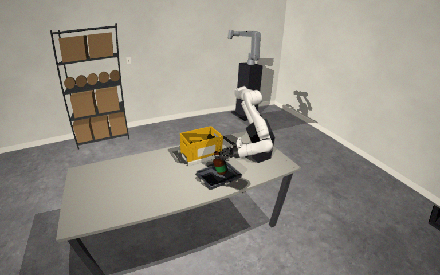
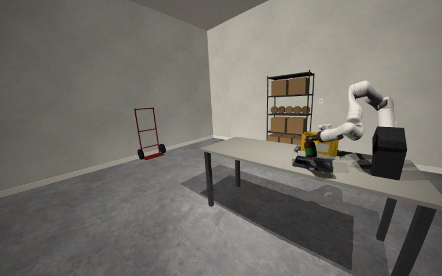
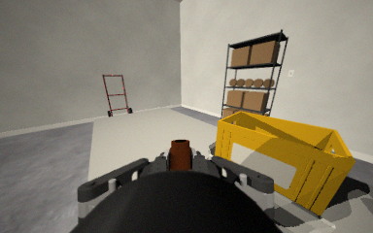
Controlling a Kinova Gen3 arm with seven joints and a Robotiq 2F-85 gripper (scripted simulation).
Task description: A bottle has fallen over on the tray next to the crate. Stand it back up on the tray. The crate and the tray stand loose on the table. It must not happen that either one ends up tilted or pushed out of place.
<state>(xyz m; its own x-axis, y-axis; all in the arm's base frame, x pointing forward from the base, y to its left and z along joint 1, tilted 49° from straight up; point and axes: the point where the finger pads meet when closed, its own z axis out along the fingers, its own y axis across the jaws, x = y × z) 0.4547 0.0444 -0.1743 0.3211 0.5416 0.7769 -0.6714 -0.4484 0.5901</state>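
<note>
Right now the bottle is 10 mm behind my hand, 10 mm to the left of it and 50 mm below it. From my hand the other things lie so: yellow crate 70 mm behind, 320 mm to the right, 120 mm below; tray 40 mm behind, 30 mm to the right, 190 mm below.
</note>
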